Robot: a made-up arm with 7 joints. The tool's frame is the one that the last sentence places.
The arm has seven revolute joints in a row. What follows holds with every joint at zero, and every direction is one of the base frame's.
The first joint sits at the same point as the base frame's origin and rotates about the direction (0, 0.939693, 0.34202), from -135 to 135 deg.
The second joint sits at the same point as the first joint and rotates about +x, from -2.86 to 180 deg.
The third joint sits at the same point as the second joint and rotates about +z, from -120 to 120 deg.
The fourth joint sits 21.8 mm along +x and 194.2 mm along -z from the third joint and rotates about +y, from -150 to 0.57 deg.
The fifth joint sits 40 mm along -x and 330.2 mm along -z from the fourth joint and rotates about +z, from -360 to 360 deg.
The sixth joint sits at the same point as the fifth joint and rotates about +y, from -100 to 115 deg.
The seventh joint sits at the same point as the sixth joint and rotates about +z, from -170 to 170 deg.
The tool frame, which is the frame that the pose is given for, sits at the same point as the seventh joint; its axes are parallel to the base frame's.
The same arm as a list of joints. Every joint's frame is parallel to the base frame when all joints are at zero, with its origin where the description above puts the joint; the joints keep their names.
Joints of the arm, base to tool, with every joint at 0 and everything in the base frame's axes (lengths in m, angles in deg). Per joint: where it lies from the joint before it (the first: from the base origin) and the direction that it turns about. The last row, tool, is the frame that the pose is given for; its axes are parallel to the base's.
joint 1: origin 0.0000 0.0000 0.0000 axis 0 0.9397 0.342
joint 2: origin 0.0000 0.0000 0.0000 axis +x
joint 3: origin 0.0000 0.0000 0.0000 axis +z
joint 4: origin 0.0218 0.0000 -0.1942 axis +y
joint 5: origin -0.0400 0.0000 -0.3302 axis +z
joint 6: origin 0.0000 0.0000 0.0000 axis +y
joint 7: origin 0.0000 0.0000 0.0000 axis +z
tool: origin 0.0000 0.0000 0.0000
Joint limits (deg, base to tool): -135.00..135.00 -2.86..180.00 -120.00..120.00 -150.00..0.57 -360.00..360.00 -100.00..115.00 -170.00..170.00

